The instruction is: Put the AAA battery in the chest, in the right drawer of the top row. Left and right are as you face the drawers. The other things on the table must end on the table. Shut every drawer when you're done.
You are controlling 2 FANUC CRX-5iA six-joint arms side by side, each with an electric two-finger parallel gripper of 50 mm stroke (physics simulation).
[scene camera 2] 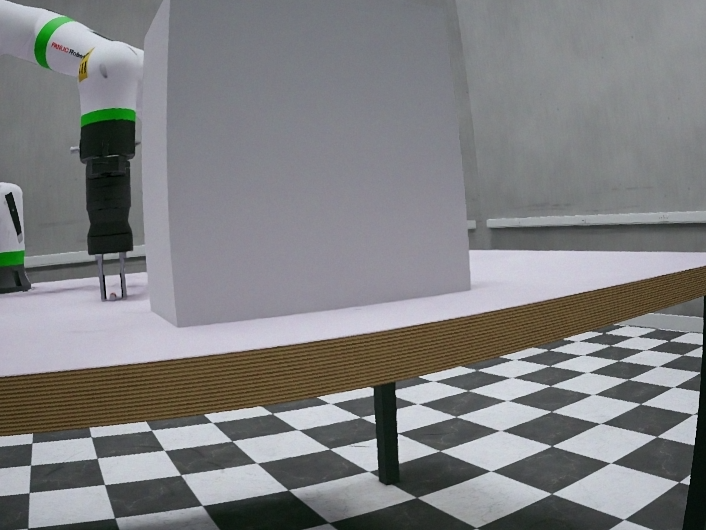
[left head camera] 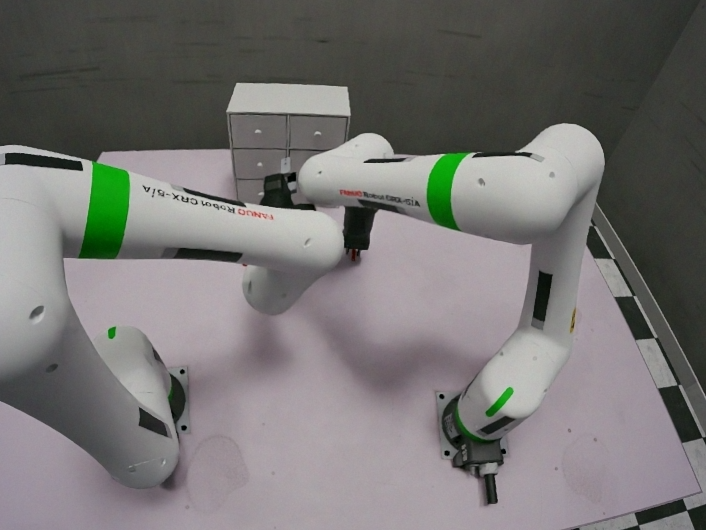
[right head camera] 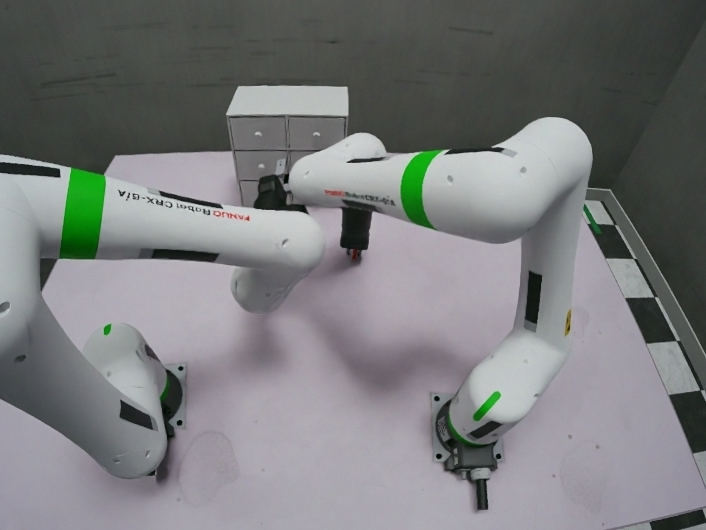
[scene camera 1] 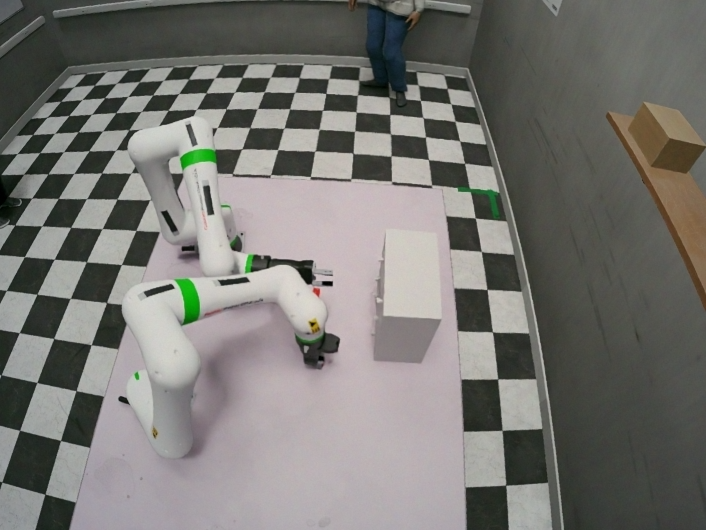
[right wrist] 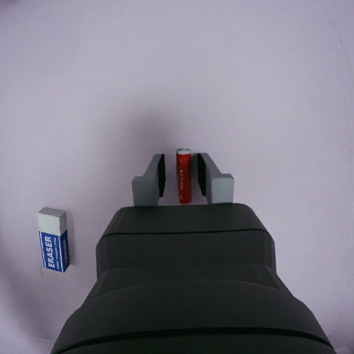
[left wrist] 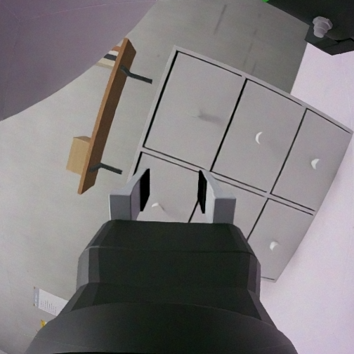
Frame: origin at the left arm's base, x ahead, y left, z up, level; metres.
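Seen in the pictures: left gripper, fingertip midpoint: (left head camera: pixel 289 166) (right head camera: pixel 285 167) (scene camera 1: pixel 332 278); right gripper, fingertip midpoint: (scene camera 2: pixel 114 298) (left head camera: pixel 352 252) (right head camera: pixel 354 252) (scene camera 1: pixel 320 364); right arm's base, origin of the base link: (scene camera 2: pixel 3 292) (left head camera: pixel 472 424) (right head camera: pixel 467 427).
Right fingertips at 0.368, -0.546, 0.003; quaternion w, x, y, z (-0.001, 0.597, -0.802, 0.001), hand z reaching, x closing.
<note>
A point is followed by its place in that frame, as x, y, z.
The red AAA battery (right wrist: pixel 184 182) (scene camera 2: pixel 112 296) @(0.381, -0.552, 0.007) lies between the spread fingers of my right gripper (right wrist: pixel 180 166) (left head camera: pixel 354 254) @(0.368, -0.546, 0.003) (right head camera: pixel 354 254) @(0.368, -0.546, 0.003), which is open and low at the table top, pointing down. Gaps show on both sides of the battery in the right wrist view. The white chest (left head camera: pixel 287 99) @(0.657, -0.393, 0.335) (right head camera: pixel 287 101) @(0.655, -0.396, 0.334) (scene camera 1: pixel 411 273) @(0.662, -0.412, 0.335) stands at the back; the visible drawers look shut. Its top right drawer (left head camera: pixel 317 132) @(0.557, -0.463, 0.284) (right head camera: pixel 317 124) @(0.570, -0.468, 0.304) (left wrist: pixel 215 90) is shut. My left gripper (left wrist: pixel 173 182) (scene camera 1: pixel 323 277) @(0.426, -0.373, 0.276) is open and empty, pointing at the chest front from a distance.
A blue and white eraser (right wrist: pixel 54 242) lies left of the battery in the right wrist view. Another red object (scene camera 1: pixel 315 292) @(0.370, -0.258, 0.019) shows partly beside the right arm, mostly hidden. The two forearms cross close together before the chest, hiding its lower right drawers in the head views.
</note>
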